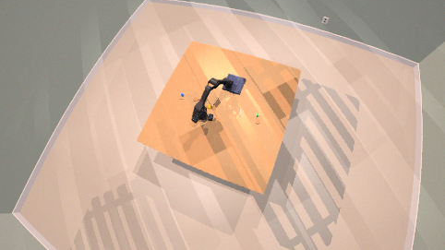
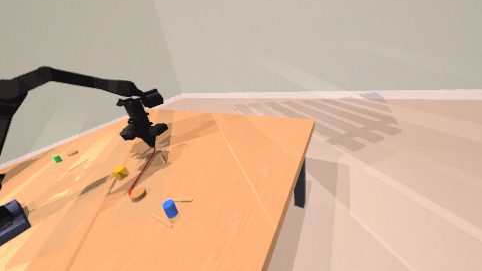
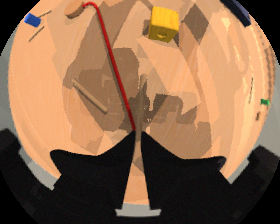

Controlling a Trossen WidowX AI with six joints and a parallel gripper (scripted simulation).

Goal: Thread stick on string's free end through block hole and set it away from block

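My gripper tip is 140 mm past the yellow wooden block, 30 mm to the left of it and 10 mm above it. Round my gripper tip: blue cylinder 140 mm behind, 340 mm to the right, 10 mm below; green piece 250 mm behind, 420 mm to the left, 10 mm below; round wooden button 160 mm behind, 190 mm to the right, 20 mm below.
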